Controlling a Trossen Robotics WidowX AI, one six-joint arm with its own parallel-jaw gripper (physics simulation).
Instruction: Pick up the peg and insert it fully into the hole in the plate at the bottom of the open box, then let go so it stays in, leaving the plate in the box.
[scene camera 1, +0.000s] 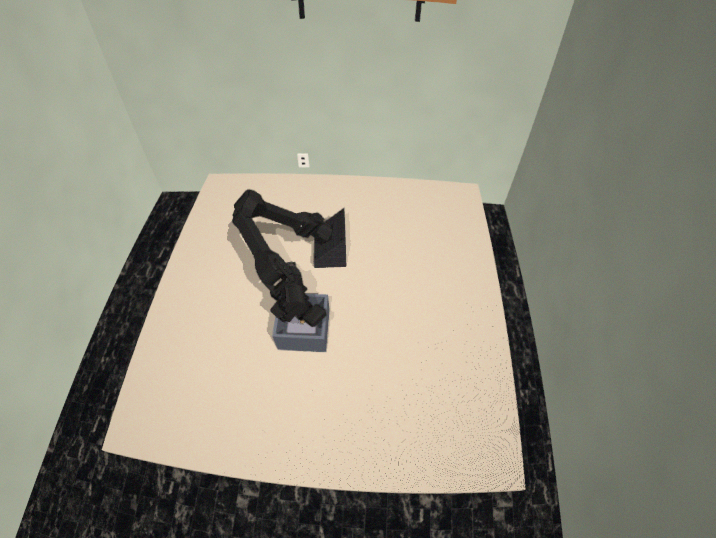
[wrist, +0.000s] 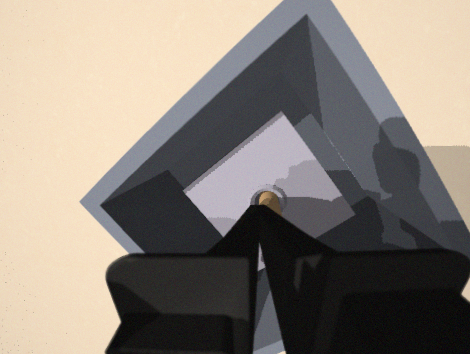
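Where they show: gripper, between the fingertips: (scene camera 1: 301, 319) (wrist: 257, 212); arm's base, origin of its link: (scene camera 1: 327, 234).
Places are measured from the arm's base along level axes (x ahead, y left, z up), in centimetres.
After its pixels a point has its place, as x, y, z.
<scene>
The blue-grey open box (scene camera 1: 302, 343) @[42.6, -2.4, -2.7] (wrist: 190, 107) @[42.1, -4.2, 1.1] stands on the table with the pale lilac plate (scene camera 1: 300, 328) @[37.4, -3.9, -2.9] (wrist: 280, 150) @[37.4, -6.6, -2.9] flat on its bottom. The tan peg (scene camera 1: 302, 321) @[35.2, -3.5, -2.2] (wrist: 269, 199) @[35.2, -4.2, -1.9] has its far end at the ringed hole in the plate; how deep it sits cannot be told. My gripper (scene camera 1: 301, 315) @[35.7, -3.5, 0.1] (wrist: 257, 212) @[35.7, -3.5, 0.1] is shut with nothing between its fingers. Its tips meet over the peg in the wrist view and hide part of it, beside its visible end. Whether they touch the peg is unclear. In the scene view the gripper covers the back part of the box.
The box walls rise around the plate and the fingers. The dark arm base (scene camera 1: 332, 254) @[8.2, 2.8, -1.0] stands on the table (scene camera 1: 405, 347) @[38.3, 30.0, -8.7] behind the box, and the arm bends out to the left. A wall with a white outlet (scene camera 1: 303, 160) is behind the table.
</scene>
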